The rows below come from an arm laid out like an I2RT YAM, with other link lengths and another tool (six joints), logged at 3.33 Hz.
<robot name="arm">
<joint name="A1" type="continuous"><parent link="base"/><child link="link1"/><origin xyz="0 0 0.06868" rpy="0 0 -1.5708"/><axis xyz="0 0 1"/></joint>
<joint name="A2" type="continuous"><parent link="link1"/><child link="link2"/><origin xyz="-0.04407 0.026 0.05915" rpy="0 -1.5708 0"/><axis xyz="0 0 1"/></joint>
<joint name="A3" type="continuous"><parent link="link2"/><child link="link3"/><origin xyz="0 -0.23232 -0.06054" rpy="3.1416 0 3.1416"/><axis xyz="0 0 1"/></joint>
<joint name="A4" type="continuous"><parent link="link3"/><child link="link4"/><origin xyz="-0.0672 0.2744 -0.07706" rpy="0 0 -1.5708"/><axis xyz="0 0 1"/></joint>
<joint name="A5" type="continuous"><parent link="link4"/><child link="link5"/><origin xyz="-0.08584 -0.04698 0.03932" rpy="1.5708 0 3.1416"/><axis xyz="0 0 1"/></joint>
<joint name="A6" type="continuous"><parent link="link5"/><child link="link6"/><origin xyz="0.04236 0 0.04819" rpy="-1.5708 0 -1.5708"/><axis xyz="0 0 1"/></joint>
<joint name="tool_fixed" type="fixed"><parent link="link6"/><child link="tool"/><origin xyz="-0.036 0.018 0.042" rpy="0 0.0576 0.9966"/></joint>
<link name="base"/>
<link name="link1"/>
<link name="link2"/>
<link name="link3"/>
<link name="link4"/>
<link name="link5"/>
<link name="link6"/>
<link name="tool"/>
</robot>
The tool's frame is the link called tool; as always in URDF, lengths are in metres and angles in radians. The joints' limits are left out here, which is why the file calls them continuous.
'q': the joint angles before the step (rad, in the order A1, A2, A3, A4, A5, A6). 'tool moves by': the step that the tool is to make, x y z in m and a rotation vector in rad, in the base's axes. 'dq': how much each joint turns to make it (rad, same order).
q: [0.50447, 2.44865, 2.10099, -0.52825, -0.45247, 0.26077]
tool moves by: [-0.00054, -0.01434, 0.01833, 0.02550, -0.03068, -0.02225]
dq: [-0.02131, -0.08320, -0.08667, 0.04546, -0.00535, 0.00657]
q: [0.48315, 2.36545, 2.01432, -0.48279, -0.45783, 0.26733]
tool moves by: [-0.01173, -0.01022, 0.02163, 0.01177, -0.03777, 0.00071]
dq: [-0.00626, -0.11481, -0.11823, 0.03749, 0.00033, -0.01101]
